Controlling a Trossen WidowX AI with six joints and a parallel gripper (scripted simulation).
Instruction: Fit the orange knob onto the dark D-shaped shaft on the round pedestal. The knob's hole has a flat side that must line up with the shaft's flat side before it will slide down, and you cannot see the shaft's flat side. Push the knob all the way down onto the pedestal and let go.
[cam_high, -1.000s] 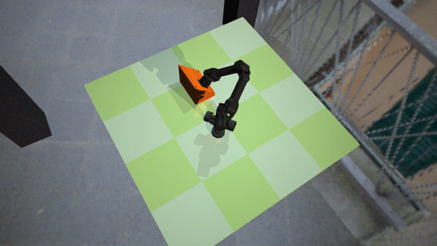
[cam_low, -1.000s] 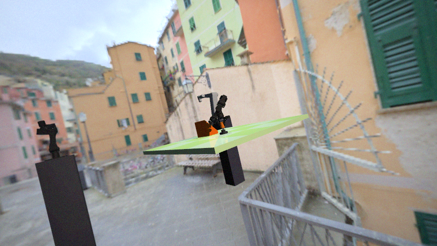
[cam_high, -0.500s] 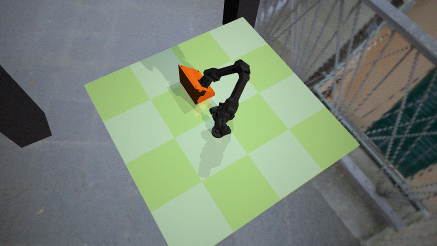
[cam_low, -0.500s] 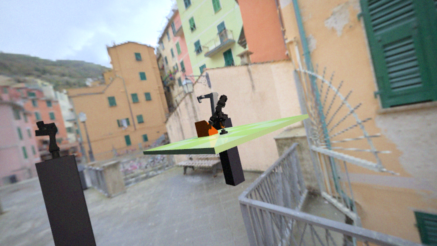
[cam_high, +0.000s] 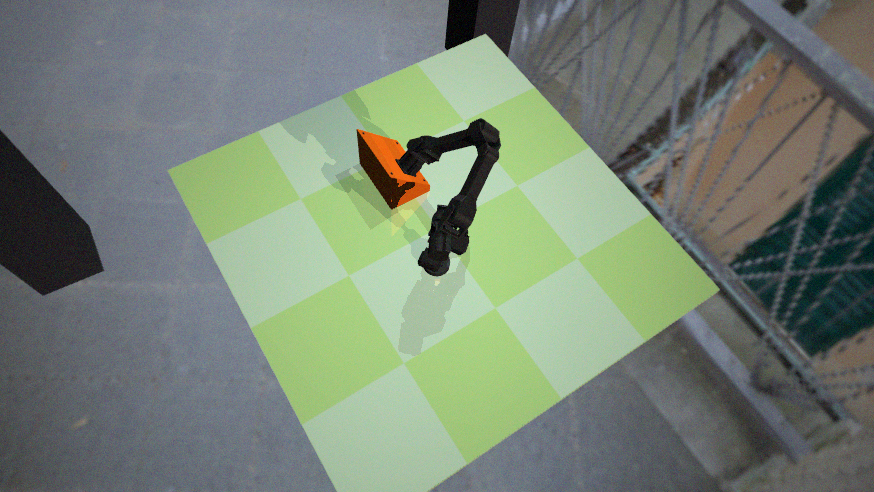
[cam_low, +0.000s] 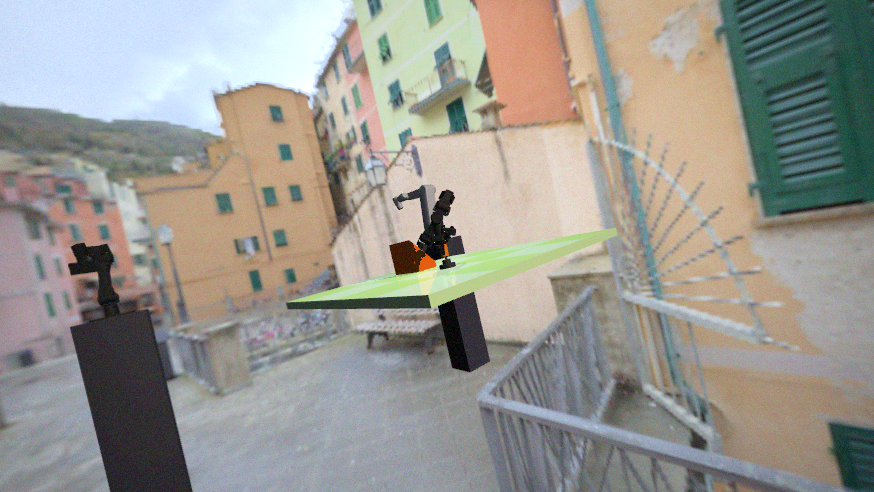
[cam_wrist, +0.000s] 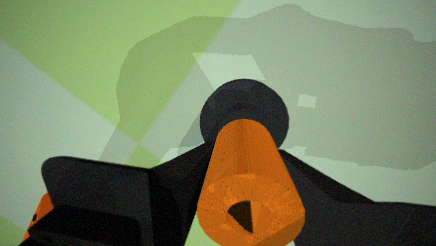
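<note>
Right now my gripper tip is 20 mm below the orange knob. The rest, counted from my gripper tip: dark round pedestal: 40 mm below.
</note>
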